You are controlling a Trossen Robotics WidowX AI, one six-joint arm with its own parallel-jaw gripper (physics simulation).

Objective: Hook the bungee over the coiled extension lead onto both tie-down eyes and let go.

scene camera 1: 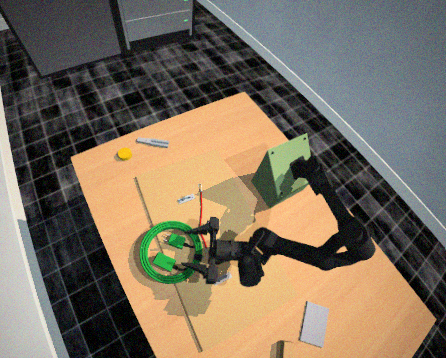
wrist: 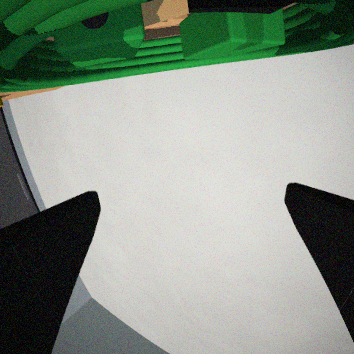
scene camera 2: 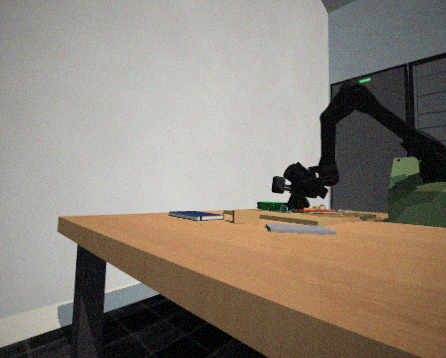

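Where they show: gripper, between the fingertips: (scene camera 1: 182, 247) (wrist: 193, 196) (scene camera 2: 284, 187); arm's base, origin of its link: (scene camera 1: 298, 167) (scene camera 2: 436, 175).
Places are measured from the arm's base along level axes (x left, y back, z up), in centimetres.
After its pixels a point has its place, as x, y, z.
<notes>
A green coiled extension lead (scene camera 1: 144, 252) @(-4.8, -57.5, -10.5) (scene camera 2: 270, 205) @(8.7, -49.5, -11.5) (wrist: 150, 52) @(-6.8, -55.1, -12.1) lies across the left edge of the plywood board (scene camera 1: 175, 170) @(-27.2, -34.2, -13.4), with two green plugs inside its ring. The red bungee (scene camera 1: 201, 215) @(-6.4, -35.3, -12.9) lies on the board, right of the coil; its upper end is near one silver tie-down eye (scene camera 1: 186, 198) @(-14.8, -36.5, -13.1), and its lower end is hidden by my gripper. The other silver eye (scene camera 1: 223, 278) @(15.0, -41.0, -10.7) is partly hidden under the arm. My gripper (scene camera 1: 185, 248) @(1.3, -47.1, -4.0) (wrist: 193, 196) @(1.3, -47.1, -4.0) is open and empty, its fingers apart over the coil's right part in scene camera 1.
A yellow disc (scene camera 1: 124, 154) @(-43.2, -48.2, -12.7) and a grey knife-like tool (scene camera 1: 152, 142) @(-43.6, -36.0, -13.3) lie at the far left. A green angled bracket (scene camera 1: 287, 167) @(-1.8, -4.7, 1.3) stands right of the board. A grey flat slab (scene camera 1: 314, 324) @(44.0, -24.4, -14.0) (scene camera 2: 300, 229) @(46.7, -22.4, -14.0), a blue book (scene camera 2: 195, 215) @(50.5, -47.6, -13.4) and a wooden block (scene camera 2: 245, 216) @(45.0, -36.3, -12.9) are also on the table.
</notes>
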